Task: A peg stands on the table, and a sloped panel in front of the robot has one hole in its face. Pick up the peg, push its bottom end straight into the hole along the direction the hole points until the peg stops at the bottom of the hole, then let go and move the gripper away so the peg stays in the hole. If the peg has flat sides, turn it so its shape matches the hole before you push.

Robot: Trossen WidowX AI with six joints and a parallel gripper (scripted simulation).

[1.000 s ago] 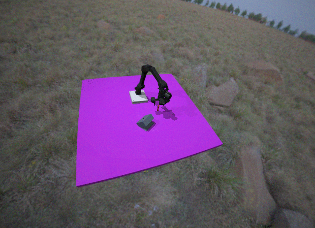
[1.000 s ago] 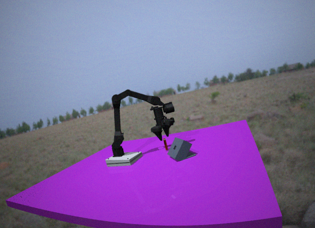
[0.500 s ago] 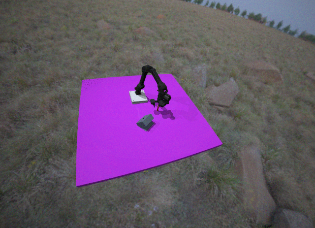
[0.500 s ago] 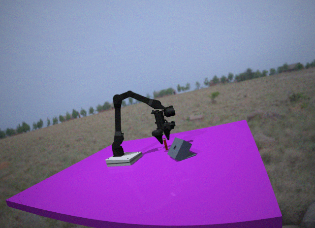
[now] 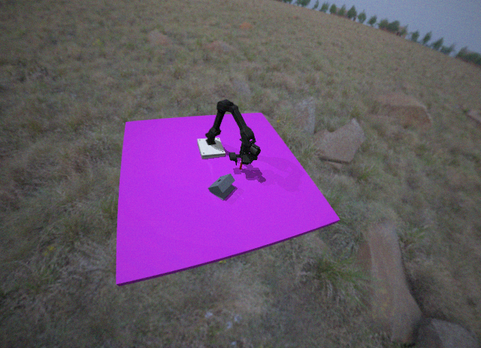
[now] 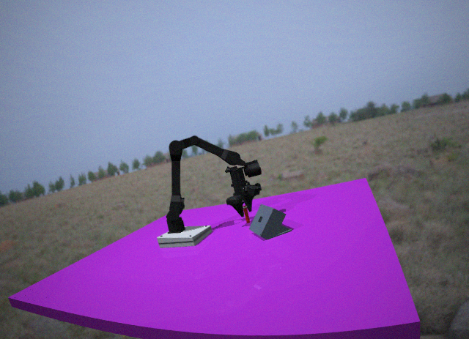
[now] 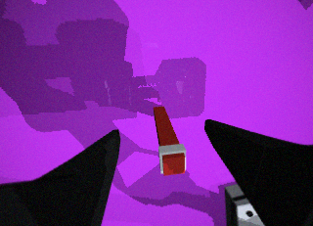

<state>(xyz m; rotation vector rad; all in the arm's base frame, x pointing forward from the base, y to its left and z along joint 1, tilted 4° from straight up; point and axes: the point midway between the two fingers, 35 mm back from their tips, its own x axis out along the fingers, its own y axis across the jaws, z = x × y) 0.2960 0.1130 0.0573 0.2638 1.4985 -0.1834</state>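
The red peg is 2 cm above my gripper tip. From my gripper tip the other things lie so: grey sloped panel: 20 cm to the right, 12 cm ahead.
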